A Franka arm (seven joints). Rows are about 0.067 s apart.
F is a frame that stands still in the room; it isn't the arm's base.
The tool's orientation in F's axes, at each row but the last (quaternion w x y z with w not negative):
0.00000 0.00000 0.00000 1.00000
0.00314 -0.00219 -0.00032 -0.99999
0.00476 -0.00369 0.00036 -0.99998
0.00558 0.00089 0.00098 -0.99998
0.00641 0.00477 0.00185 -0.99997
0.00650 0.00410 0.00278 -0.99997
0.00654 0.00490 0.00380 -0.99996
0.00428 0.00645 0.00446 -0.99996
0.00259 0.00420 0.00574 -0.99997
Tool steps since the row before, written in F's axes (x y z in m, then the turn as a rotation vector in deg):
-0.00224 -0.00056 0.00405 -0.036 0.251 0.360
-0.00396 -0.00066 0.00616 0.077 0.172 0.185
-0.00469 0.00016 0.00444 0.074 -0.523 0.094
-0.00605 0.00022 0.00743 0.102 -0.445 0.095
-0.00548 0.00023 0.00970 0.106 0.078 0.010
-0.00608 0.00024 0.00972 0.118 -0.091 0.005
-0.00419 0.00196 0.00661 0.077 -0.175 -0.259
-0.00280 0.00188 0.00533 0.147 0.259 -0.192
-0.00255 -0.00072 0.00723 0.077 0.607 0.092
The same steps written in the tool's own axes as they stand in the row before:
0.00224 0.00056 0.00405 0.036 -0.251 0.360
0.00399 0.00064 0.00614 -0.077 -0.171 0.185
0.00472 -0.00021 0.00441 -0.068 0.524 0.095
0.00603 -0.00030 0.00744 -0.097 0.446 0.096
0.00538 -0.00034 0.00975 -0.107 -0.077 0.009
0.00600 -0.00037 0.00977 -0.117 0.093 0.005
0.00410 -0.00206 0.00664 -0.072 0.178 -0.258
0.00271 -0.00195 0.00535 -0.147 -0.256 -0.196
0.00249 0.00062 0.00726 -0.081 -0.608 0.084

